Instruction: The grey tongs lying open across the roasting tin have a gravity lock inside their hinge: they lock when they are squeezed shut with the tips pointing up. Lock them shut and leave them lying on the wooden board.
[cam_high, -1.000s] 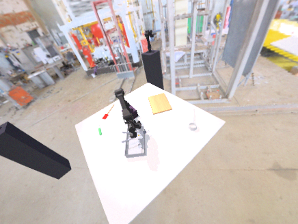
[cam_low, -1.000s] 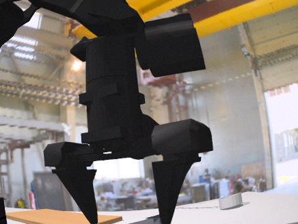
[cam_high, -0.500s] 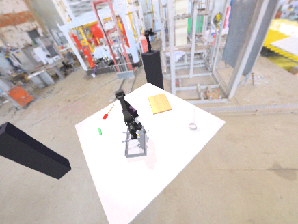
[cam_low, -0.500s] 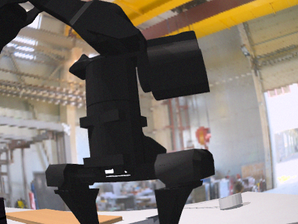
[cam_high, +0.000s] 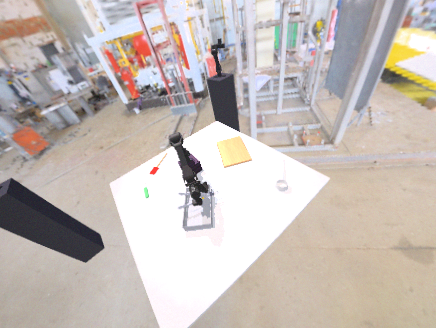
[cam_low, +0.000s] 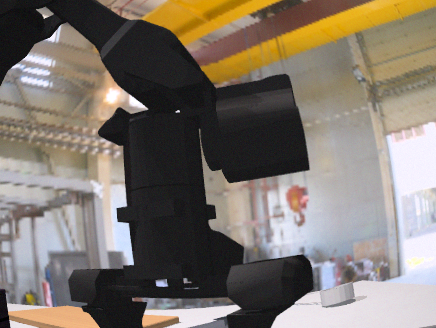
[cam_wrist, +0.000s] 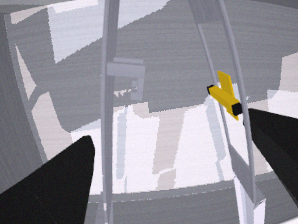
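Right now my gripper tip is 4 cm to the left of the grey roasting tin, 2 cm short of it and 1 cm above it. The rest, counted from my gripper tip: yellow piece 3 cm ahead, 3 cm above, 2 cm to the left; wooden board 54 cm to the left, 20 cm behind, 3 cm below.
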